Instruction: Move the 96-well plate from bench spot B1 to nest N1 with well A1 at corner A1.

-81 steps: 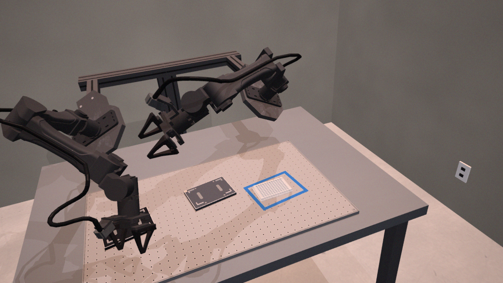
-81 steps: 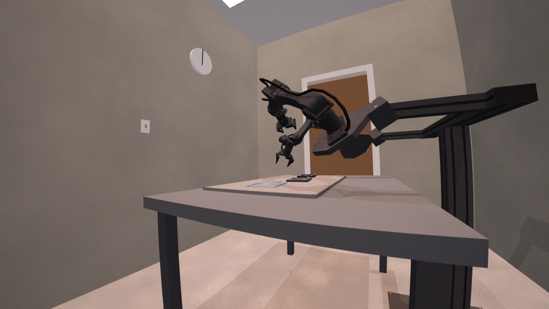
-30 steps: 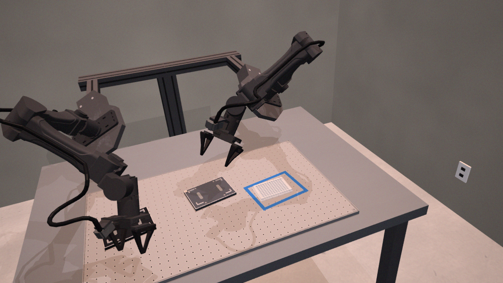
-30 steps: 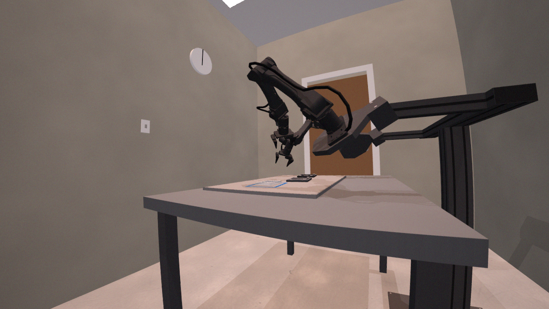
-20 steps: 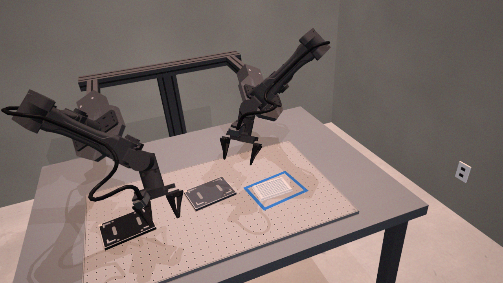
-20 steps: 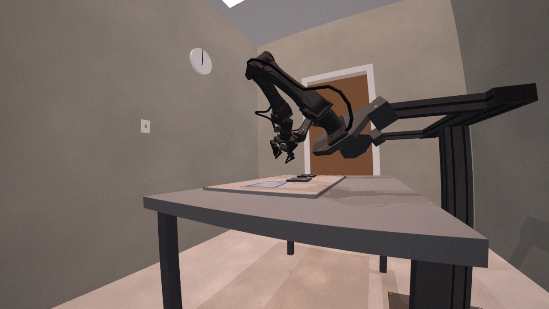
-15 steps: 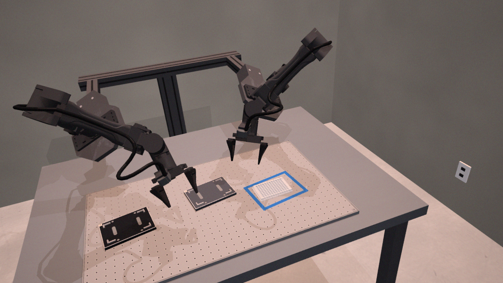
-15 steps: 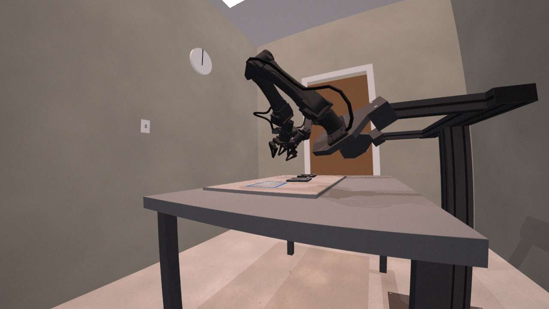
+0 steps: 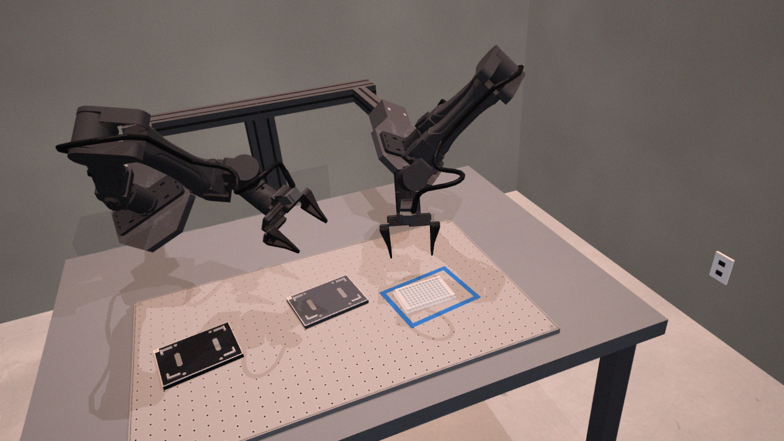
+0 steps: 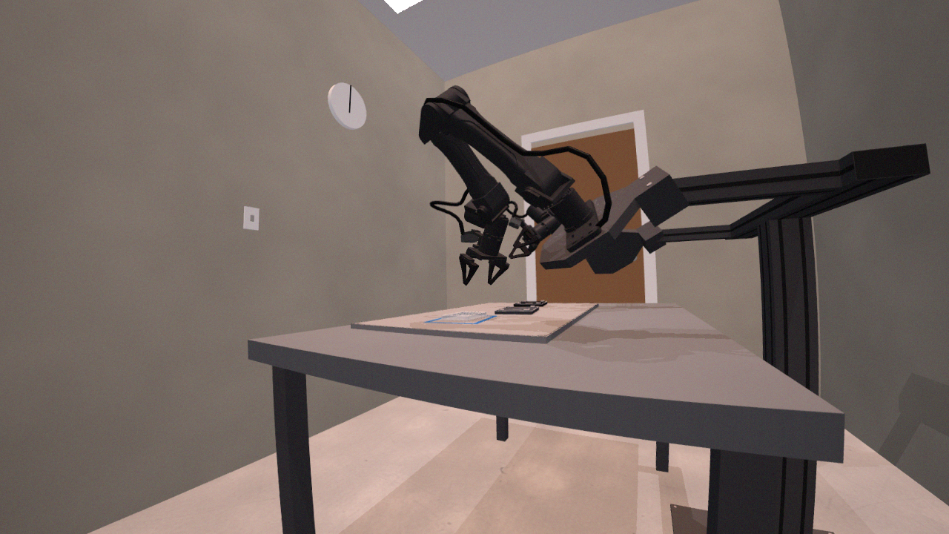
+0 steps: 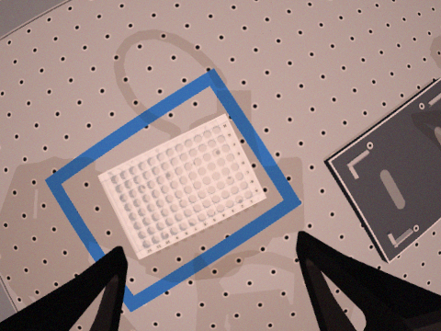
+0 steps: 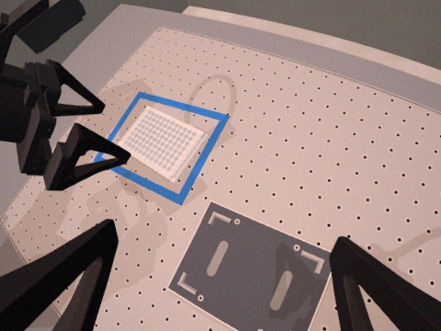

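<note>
Right now my left hand is 10 cm above the 96-well plate, 4 cm short of it and 1 cm to the right of it.
</note>
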